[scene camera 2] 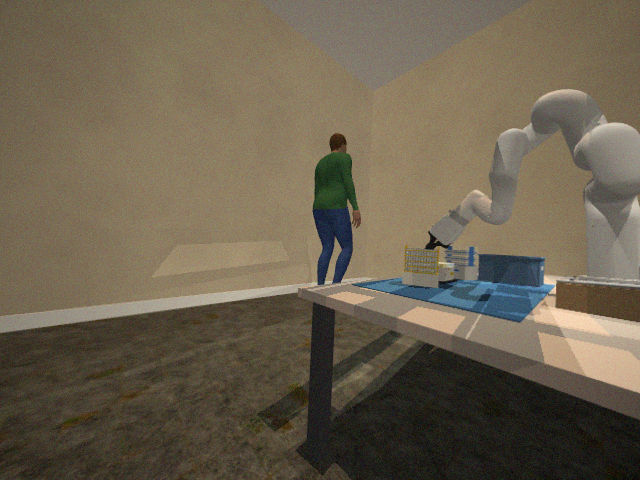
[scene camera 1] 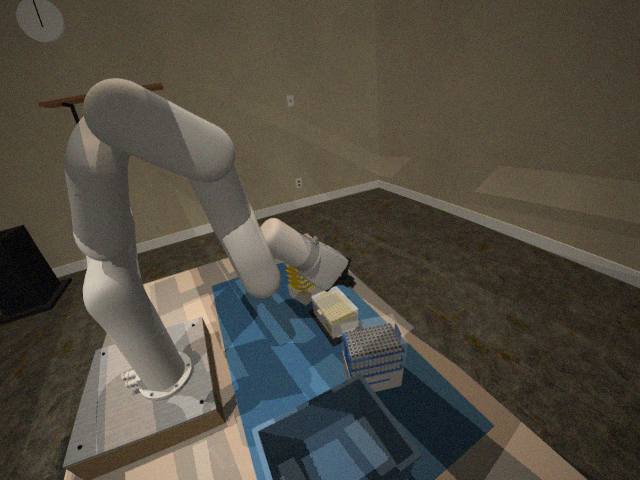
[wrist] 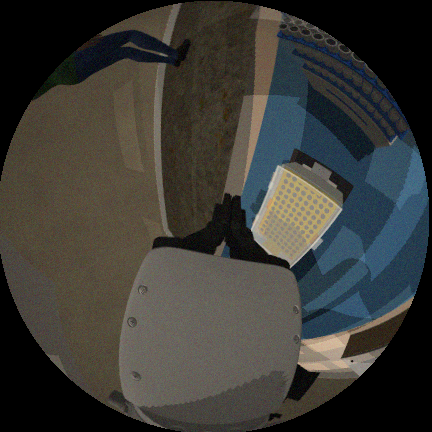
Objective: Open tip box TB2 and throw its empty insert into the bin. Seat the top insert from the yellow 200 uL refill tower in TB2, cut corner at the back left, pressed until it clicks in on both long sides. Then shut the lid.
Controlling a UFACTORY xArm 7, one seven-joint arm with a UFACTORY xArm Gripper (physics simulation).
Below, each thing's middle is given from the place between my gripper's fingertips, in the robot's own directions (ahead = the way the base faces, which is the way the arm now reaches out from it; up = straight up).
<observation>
I see the dark blue bin (scene camera 1: pixel 347 425) 320 mm to the right of my hand, 240 mm behind it and 70 mm below it.
</observation>
